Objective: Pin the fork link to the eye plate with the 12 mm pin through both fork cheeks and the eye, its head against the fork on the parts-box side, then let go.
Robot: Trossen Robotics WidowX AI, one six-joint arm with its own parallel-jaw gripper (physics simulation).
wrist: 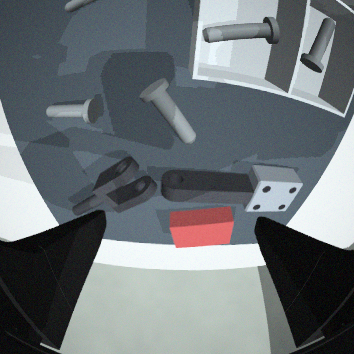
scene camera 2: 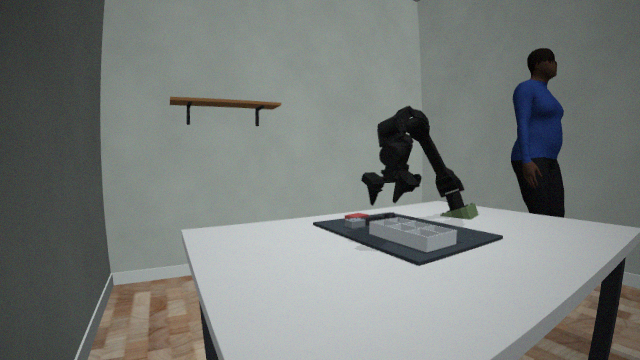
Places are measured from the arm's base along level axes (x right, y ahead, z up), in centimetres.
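Where they show: gripper, fingertip midpoint: (wrist: 182, 222) (scene camera 2: 383, 203); arm's base at its link origin: (scene camera 2: 457, 208).
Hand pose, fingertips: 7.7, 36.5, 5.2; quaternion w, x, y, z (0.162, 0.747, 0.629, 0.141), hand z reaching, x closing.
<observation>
Each offset is from my fingertips to the top centre of the thing, as dx, dy, dz. "*": to the spot under its first point. Level surfaces: height alone.
The dark fork link @(+3.2, -7.7, -4.4) (wrist: 122, 187) lies on the mat in the wrist view, its two cheeks towards the eye plate and its rod at the lower left. The dark eye plate (wrist: 215, 186) lies to its right, its eye end just apart from the cheeks, its other end at a light block @(+4.1, +8.4, -4.4) (wrist: 276, 189) with four holes. Headed pins @(-3.7, -0.2, -4.7) (wrist: 174, 117) @(-5.4, -7.8, -4.9) (wrist: 70, 110) lie loose on the mat above them, and part of another pin @(* -12.6, -4.9, -6.1) (wrist: 79, 4) shows at the top edge. I cannot tell which is the 12 mm one. My gripper (scene camera 2: 384, 202) (wrist: 182, 222) is open and empty, above the mat.
The white parts box @(-16.1, +8.3, -3.3) (scene camera 2: 440, 243) (wrist: 240, 84) stands on the dark mat @(dz -6.9) (scene camera 2: 350, 236) with pins @(-9.2, +4.3, -4.7) (wrist: 240, 32) @(-9.5, +10.6, -4.7) (wrist: 318, 45) in its compartments. A red block @(+10.1, +1.5, -4.7) (scene camera 2: 356, 216) (wrist: 202, 232) lies beside the eye plate. A person (scene camera 2: 539, 120) stands behind the table @(dz -7.8) (scene camera 2: 300, 290).
</observation>
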